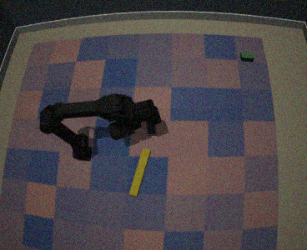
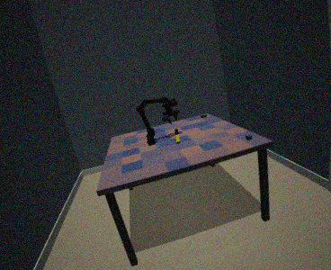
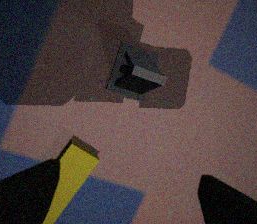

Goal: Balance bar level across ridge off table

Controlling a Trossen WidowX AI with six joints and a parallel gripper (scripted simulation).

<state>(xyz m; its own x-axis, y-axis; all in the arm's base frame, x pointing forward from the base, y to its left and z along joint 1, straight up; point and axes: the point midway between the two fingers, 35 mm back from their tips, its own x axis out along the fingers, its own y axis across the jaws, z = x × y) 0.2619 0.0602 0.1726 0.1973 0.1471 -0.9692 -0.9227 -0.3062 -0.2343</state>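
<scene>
Now: the yellow bar 14 cm to the right of my gripper tip, 13 cm below it and 2 cm behind it. From my gripper tip the other things lie so: green block 47 cm ahead, 43 cm to the left, 12 cm below.
</scene>
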